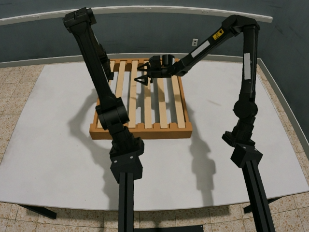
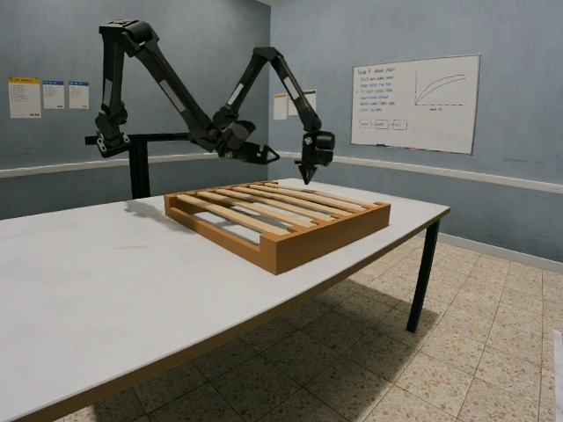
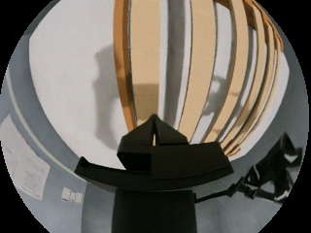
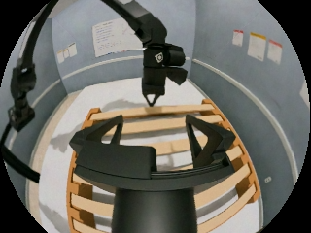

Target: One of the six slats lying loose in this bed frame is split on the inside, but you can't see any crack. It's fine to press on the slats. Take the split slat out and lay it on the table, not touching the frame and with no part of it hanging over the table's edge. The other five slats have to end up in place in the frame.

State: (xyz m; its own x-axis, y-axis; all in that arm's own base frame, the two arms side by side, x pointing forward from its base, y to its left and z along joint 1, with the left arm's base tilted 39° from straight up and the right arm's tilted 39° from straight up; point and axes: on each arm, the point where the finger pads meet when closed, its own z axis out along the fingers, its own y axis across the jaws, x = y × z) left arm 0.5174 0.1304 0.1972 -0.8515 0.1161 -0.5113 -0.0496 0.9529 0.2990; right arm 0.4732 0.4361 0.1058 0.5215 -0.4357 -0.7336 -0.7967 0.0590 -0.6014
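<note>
The bed frame lies 1 cm ahead of my left hand, 21 cm to the right of it and 7 cm below it.
</note>
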